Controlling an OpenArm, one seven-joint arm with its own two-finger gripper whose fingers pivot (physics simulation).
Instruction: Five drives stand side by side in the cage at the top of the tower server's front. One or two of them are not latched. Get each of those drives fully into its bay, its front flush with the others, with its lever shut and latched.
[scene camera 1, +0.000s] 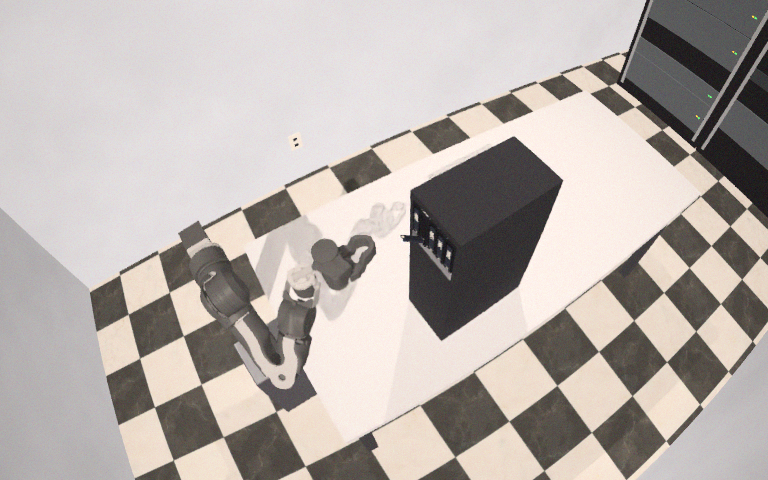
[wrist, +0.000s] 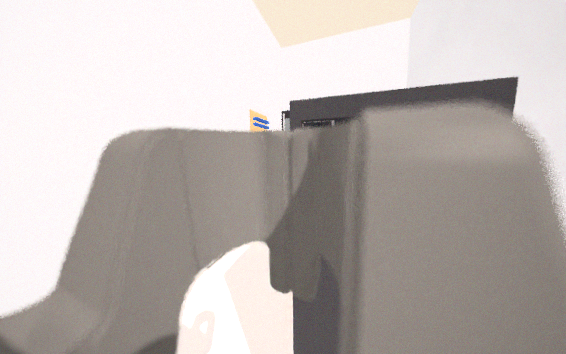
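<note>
The black tower server (scene camera 1: 487, 189) (wrist: 415, 98) stands on the white table, with its drive cage facing the arm. In the scene view, the lever (scene camera 1: 408, 238) of the second drive from the left sticks out from the cage front. The other levers look upright, but their latches are too small to judge. My gripper (scene camera 1: 370, 249) (wrist: 299, 209) is shut and empty, a short distance in front of the cage and apart from the lever. In the wrist view, its fingers hide nearly all of the cage and the drives.
The white table (scene camera 1: 594, 141) extends around and behind the tower. A dark rack cabinet (scene camera 1: 747, 178) stands on the checkered floor at the far right. A wall outlet (scene camera 1: 295, 141) is behind the table. An orange wall panel (wrist: 258, 121) shows above the fingers in the wrist view.
</note>
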